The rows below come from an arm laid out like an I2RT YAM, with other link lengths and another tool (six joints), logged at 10 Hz.
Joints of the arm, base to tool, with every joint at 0 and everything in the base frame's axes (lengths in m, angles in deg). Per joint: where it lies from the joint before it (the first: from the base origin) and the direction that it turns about. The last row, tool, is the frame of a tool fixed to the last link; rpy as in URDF.
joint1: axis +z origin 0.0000 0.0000 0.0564
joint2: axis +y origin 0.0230 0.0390 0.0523
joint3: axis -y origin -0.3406 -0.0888 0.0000
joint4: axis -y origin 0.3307 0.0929 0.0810
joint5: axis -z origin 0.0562 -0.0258 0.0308
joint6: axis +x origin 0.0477 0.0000 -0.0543
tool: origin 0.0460 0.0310 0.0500 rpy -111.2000 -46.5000 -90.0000
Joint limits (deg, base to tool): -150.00..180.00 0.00..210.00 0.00..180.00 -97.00..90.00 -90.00..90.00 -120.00..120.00
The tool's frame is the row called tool.
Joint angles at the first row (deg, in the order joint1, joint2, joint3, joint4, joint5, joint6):
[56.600 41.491 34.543 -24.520 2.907 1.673]
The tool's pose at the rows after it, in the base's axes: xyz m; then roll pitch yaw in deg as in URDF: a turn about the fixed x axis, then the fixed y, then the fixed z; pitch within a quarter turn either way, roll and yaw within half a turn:
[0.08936 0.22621 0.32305 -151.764 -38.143 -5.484]
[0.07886 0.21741 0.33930 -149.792 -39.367 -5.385]
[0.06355 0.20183 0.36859 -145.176 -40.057 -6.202]
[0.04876 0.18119 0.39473 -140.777 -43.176 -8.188]
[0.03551 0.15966 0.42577 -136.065 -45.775 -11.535]
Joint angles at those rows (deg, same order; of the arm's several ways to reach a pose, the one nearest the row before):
[57.472 39.292 34.365 -25.836 0.706 0.970]
[58.269 36.745 35.855 -27.942 0.440 0.354]
[58.797 33.234 38.830 -30.928 -1.405 0.439]
[58.799 29.278 41.476 -33.305 -1.670 -1.317]
[58.718 26.636 45.605 -36.027 -1.315 -2.456]

